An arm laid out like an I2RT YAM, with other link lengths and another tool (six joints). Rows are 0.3 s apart.
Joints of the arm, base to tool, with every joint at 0 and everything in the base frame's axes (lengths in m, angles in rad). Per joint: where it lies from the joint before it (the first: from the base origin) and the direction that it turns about. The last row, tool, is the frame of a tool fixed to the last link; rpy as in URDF.
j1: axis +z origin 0 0 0.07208
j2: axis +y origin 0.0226 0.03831 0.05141
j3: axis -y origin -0.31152 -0.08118 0
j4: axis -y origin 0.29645 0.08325 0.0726
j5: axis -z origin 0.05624 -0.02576 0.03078
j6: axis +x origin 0.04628 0 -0.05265
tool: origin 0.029 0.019 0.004 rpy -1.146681 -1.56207 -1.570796
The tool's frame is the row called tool.
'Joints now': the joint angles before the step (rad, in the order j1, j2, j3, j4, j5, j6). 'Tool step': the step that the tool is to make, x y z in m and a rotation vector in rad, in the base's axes. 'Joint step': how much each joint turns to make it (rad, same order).
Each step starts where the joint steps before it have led.
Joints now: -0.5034 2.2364 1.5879 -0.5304 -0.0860 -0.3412
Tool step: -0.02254 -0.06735 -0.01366 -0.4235 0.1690 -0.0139
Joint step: -0.0736 0.0240 0.0000 0.1248 0.3837 -0.2453
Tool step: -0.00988 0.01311 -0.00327 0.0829 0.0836 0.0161
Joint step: 0.0069 -0.0003 0.0004 -0.1165 -0.0259 0.0019
